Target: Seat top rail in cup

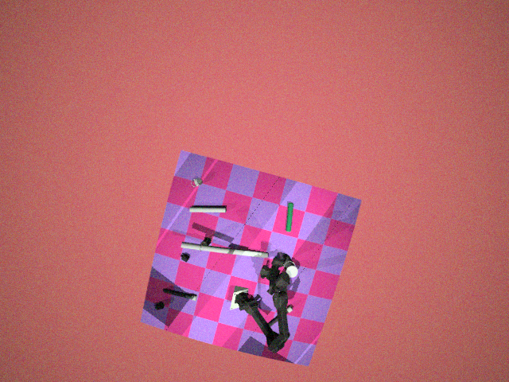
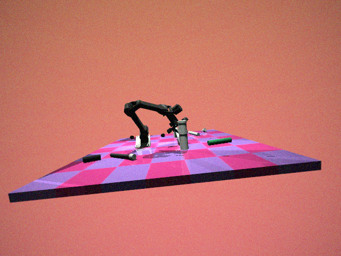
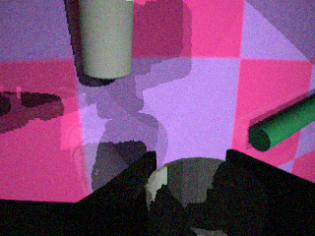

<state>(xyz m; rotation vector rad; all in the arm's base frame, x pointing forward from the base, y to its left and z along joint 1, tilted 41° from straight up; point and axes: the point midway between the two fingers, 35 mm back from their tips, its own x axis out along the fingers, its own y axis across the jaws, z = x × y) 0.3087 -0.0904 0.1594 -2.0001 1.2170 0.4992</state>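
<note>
My gripper tip is now 2 cm past the hollow grey rail-end cup, 2 cm to the left of it and 3 cm below it. Also, from my gripper tip: grey tube: 21 cm ahead, 49 cm to the left, 8 cm below; green cylinder: 26 cm ahead, 6 cm to the right, 8 cm below.
</note>
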